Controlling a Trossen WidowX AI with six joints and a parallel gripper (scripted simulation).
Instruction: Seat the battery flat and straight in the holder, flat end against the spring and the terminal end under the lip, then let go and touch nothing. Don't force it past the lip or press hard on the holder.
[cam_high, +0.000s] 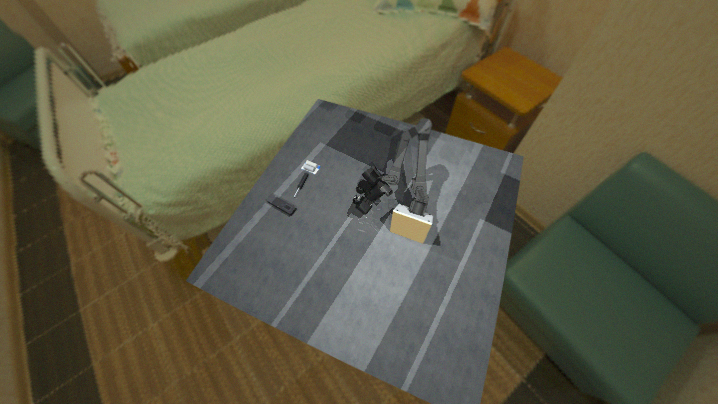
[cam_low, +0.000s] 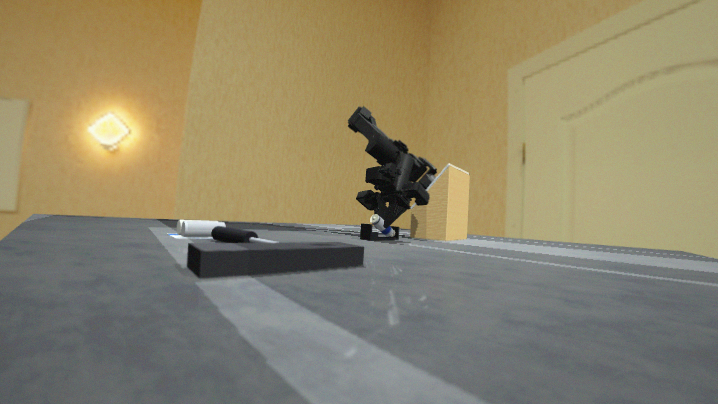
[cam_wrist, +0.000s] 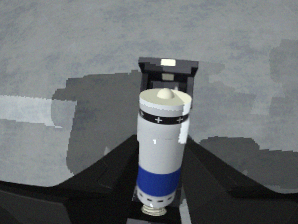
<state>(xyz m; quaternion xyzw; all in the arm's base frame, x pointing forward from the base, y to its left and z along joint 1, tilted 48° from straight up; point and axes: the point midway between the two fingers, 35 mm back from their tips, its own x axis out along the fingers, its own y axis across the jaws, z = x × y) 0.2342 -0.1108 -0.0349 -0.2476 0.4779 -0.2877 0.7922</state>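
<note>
Now: gripper tip 10 mm below the battery. Round my gripper tip: white pack: 340 mm ahead, 150 mm to the right, 20 mm below; then screwdriver: 340 mm ahead, 20 mm below, 10 mm to the right.
</note>
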